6 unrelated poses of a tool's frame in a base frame.
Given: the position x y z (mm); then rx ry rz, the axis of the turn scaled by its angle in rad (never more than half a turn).
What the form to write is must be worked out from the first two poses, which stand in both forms.
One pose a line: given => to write
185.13 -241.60 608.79 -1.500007 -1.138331 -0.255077 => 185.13 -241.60 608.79 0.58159 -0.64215 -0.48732 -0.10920
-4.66 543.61 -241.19 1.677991 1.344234 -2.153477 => -4.66 543.61 -241.19 0.04926 0.55075 0.44120 -0.70681
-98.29 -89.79 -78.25 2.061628 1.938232 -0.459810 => -98.29 -89.79 -78.25 0.13697 0.71236 0.66973 -0.15888
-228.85 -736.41 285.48 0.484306 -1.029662 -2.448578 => -228.85 -736.41 285.48 0.21898 0.17502 -0.37209 -0.88485
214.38 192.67 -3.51 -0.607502 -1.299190 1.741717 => 214.38 192.67 -3.51 0.42837 -0.24330 -0.52032 0.69755
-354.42 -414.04 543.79 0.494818 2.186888 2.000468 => -354.42 -414.04 543.79 0.06831 0.16429 0.72608 0.66419
